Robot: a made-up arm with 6 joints.
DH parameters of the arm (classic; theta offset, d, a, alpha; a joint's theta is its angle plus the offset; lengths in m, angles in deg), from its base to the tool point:
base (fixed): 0 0.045 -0.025 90
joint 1: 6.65 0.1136 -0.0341 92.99
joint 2: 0 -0.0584 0.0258 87.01
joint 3: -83.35 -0.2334 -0.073 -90
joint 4: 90 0.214 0.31 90
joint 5: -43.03 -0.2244 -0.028 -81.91
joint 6: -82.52 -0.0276 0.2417 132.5
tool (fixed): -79 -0.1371 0 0
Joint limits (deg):
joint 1: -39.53..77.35
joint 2: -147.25..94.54
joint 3: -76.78..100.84
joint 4: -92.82..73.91
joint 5: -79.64..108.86
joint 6: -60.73..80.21
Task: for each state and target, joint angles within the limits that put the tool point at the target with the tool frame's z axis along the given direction. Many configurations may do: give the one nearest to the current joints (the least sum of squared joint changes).
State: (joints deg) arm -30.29 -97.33 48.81 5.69 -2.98 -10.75
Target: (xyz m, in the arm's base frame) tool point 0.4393 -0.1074 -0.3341 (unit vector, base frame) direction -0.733 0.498 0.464
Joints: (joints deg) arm -29.66 -90.11 28.01 22.90 -19.76 4.43
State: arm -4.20 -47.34 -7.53 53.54 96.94 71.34
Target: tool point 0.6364 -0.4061 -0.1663 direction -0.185 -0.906 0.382
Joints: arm 6.22 -18.76 -10.40 14.50 108.65 80.21
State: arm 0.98 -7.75 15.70 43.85 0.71 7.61
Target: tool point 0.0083 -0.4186 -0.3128 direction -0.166 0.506 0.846
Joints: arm -26.30 -18.43 24.83 73.91 41.46 -36.79
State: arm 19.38 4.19 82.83 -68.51 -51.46 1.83
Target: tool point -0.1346 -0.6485 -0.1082 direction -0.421 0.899 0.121
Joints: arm -16.54 17.63 100.84 -33.93 -8.87 -11.72
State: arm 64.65 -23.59 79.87 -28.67 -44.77 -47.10
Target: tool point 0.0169 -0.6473 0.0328 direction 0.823 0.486 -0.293
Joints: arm 68.05 11.13 74.19 -27.93 -56.59 -2.75
